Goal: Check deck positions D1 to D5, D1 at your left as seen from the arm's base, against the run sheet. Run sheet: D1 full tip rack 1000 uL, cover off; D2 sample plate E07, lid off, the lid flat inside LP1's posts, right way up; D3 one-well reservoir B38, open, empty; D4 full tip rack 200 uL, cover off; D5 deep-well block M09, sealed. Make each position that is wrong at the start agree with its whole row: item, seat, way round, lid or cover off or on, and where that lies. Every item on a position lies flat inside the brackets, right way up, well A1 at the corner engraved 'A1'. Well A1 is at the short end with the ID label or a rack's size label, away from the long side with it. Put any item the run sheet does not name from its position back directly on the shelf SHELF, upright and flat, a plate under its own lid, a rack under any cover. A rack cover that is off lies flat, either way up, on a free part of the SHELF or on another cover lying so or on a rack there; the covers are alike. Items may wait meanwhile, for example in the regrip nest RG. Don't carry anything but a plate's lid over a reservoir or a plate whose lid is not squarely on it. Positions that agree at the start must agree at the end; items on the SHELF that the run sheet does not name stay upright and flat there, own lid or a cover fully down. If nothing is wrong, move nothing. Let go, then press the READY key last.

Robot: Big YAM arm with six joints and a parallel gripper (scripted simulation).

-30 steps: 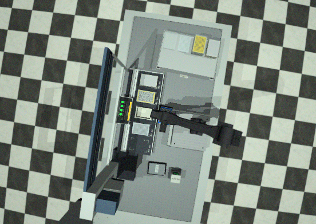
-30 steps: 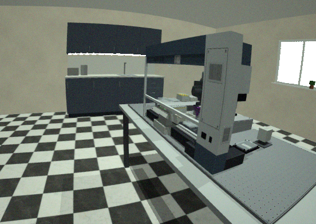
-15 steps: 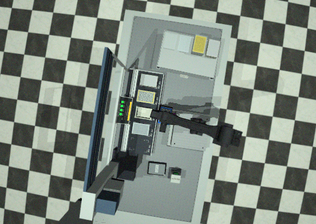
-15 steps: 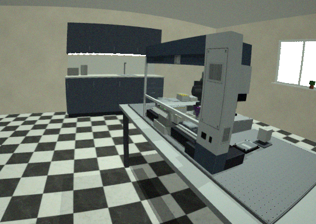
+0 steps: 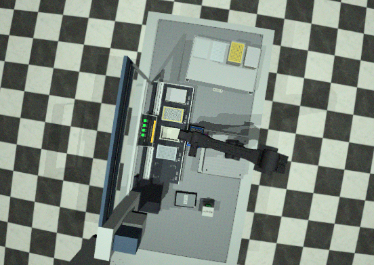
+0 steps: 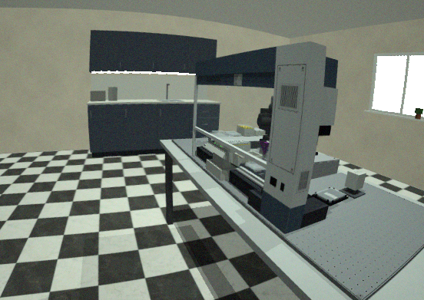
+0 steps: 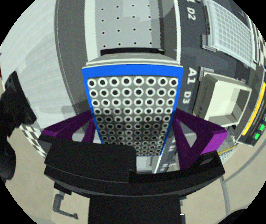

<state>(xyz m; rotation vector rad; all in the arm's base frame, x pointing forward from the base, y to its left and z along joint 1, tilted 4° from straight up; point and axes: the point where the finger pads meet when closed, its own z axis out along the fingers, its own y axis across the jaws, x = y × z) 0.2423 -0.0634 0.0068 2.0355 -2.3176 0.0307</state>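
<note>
Now: the blue-framed tip rack 1 cm to the left of my hand, 1 cm below it and 1 cm behind it. Also, from my hand: cream reservoir: 16 cm ahead, 2 cm below, 1 cm to the right; clear rack cover: 15 cm ahead, 13 cm to the right, 4 cm above; yellow-framed tip rack: 14 cm ahead, 13 cm to the right, 2 cm above.
</note>
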